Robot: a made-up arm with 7 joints.
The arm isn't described. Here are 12 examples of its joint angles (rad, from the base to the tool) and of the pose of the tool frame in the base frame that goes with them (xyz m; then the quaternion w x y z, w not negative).
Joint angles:
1: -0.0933 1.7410 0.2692 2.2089 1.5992 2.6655 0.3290
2: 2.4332 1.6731 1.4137 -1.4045 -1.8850 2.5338 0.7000
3: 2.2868 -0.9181 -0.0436 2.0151 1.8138 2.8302 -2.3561
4: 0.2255 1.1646 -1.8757 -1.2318 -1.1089 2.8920 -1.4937
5: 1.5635 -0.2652 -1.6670 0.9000 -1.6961 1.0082 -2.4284
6: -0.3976 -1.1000 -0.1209 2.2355 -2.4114 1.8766 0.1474
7: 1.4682 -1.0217 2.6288 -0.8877 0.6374 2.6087 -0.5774
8: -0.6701 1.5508 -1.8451 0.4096 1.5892 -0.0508 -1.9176
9: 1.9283 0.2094 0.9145 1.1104 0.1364 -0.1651 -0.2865
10: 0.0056 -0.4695 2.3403 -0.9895 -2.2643 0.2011 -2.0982
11: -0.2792 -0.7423 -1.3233 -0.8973 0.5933 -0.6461 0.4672
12: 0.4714 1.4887 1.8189 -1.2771 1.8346 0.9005 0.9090
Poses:
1: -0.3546 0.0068 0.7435 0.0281 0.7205 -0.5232 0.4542
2: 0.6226 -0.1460 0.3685 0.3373 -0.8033 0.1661 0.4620
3: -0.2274 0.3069 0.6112 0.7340 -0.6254 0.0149 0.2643
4: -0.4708 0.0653 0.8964 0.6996 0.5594 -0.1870 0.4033
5: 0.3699 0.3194 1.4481 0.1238 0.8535 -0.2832 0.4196
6: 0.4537 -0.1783 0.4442 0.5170 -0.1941 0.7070 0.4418
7: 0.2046 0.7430 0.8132 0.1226 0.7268 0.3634 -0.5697
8: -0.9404 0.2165 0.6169 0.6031 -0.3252 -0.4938 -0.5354
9: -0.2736 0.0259 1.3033 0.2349 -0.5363 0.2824 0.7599
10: 0.5237 -0.4499 1.1142 0.8470 -0.2205 0.4482 0.1818
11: 0.6346 -0.0563 1.2339 0.7927 0.2377 0.1074 -0.5510
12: -0.4552 -0.7302 0.7107 0.3632 0.7613 -0.3712 -0.3882
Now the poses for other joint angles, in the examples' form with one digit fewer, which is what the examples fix.
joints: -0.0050 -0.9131 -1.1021 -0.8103 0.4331 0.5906 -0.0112
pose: 0.641 0.116 1.208 0.996 -0.013 -0.086 0.028
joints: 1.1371 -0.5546 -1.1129 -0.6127 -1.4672 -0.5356 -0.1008
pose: 0.027 0.342 1.361 0.741 0.412 -0.234 -0.476
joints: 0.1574 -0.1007 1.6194 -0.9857 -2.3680 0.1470 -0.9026
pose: 0.087 -0.449 1.288 0.851 0.362 0.262 -0.275
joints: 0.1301 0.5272 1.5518 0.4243 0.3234 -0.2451 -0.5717
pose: -0.422 0.124 1.361 0.587 -0.377 0.192 0.690
